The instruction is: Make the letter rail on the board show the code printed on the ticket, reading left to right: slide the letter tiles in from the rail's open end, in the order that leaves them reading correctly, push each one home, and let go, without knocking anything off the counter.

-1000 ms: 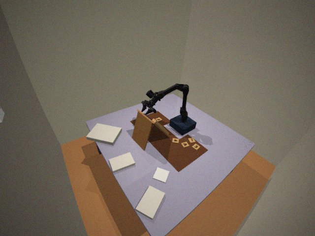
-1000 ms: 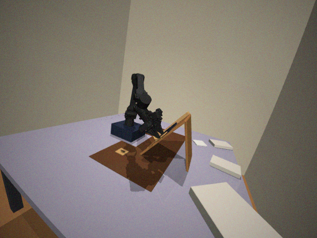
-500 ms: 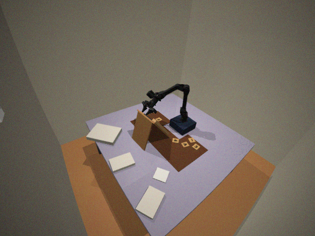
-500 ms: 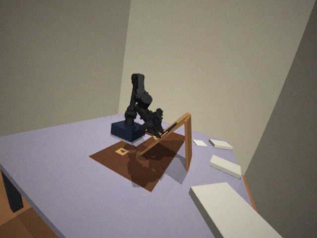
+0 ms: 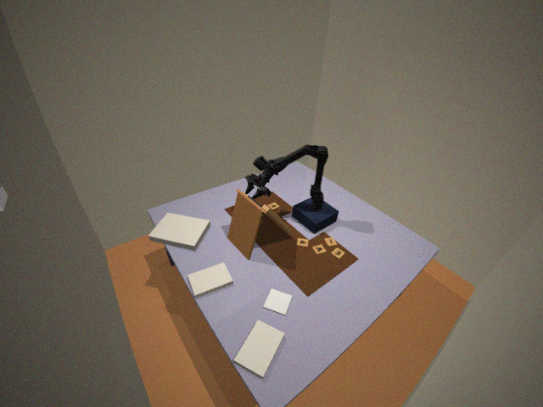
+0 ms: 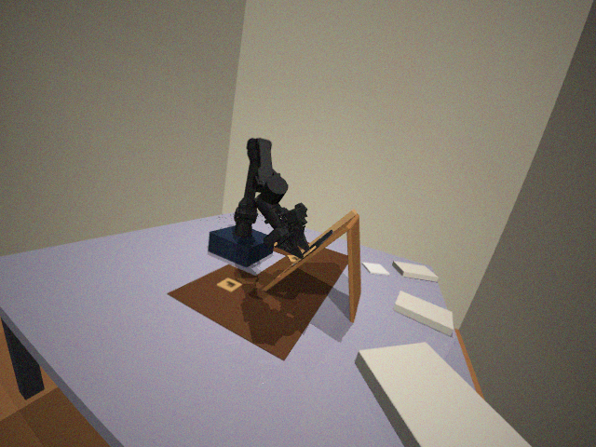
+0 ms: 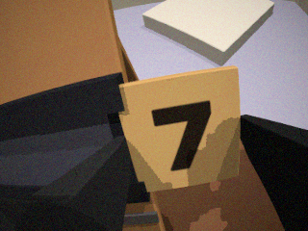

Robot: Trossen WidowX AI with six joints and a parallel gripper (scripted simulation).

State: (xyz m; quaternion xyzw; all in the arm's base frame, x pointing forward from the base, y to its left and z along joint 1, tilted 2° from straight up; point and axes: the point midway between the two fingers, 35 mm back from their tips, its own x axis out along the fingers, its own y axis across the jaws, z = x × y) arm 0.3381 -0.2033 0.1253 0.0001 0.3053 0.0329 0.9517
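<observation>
My gripper tip is now 16 cm to the right of the white ticket, 8 cm above it and 6 cm past it. From my gripper tip the other things lie so: tan tile marked 7 (right at my gripper tip); then white card (53 cm to the left, 19 cm ahead, 18 cm below); then brown mat (20 cm to the left, 18 cm below, 17 cm behind).
</observation>
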